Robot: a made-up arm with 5 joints.
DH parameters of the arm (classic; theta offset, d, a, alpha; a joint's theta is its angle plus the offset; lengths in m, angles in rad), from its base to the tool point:
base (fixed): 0 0 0.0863 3.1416
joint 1: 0 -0.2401 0.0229 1.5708
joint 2: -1.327 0 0.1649 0
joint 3: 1.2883 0 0.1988 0
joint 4: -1.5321 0.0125 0 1.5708
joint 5: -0.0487 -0.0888 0 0
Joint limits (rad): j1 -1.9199..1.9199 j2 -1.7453..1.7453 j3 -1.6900..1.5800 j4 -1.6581..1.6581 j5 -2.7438..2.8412
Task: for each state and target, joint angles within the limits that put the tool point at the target. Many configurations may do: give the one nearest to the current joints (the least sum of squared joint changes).
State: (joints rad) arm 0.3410 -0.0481 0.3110 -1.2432 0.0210
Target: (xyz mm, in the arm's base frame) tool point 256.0 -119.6 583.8
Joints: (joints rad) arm 0.6741 -0.2303 -0.2017 -1.0835 0.0210
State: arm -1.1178 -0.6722 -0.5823 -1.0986 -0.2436
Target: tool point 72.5 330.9 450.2
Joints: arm -1.5747 0.0714 0.0348 -0.9565 -0.2436
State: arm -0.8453 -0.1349 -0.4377 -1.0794 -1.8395
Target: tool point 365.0 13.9 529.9
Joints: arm -0.0050 0.0028 -0.1861 -1.1407 -1.8395
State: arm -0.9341 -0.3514 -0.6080 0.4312 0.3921
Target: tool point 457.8 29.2 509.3
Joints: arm -0.0449 0.3883 -0.9025 0.1484 0.3921
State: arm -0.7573 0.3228 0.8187 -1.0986 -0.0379
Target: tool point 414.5 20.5 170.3
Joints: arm -0.0244 0.5724 0.5259 -0.9924 -0.0379
